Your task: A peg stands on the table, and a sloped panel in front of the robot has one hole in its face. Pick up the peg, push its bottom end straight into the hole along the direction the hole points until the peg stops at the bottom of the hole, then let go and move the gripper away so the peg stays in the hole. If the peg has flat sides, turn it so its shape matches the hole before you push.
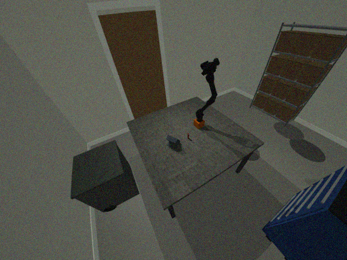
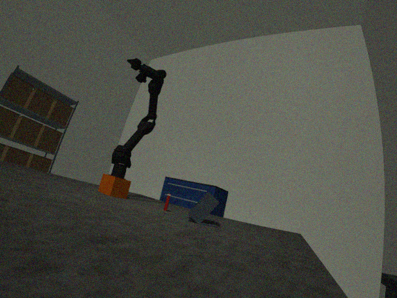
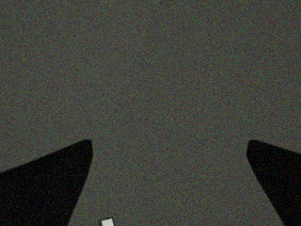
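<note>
Right now the red peg is 71 cm below my gripper tip, 42 cm ahead of it and 16 cm to the left of it. From my gripper tip the other things lie so: sloped panel: 71 cm below, 61 cm ahead, 13 cm to the left.
</note>
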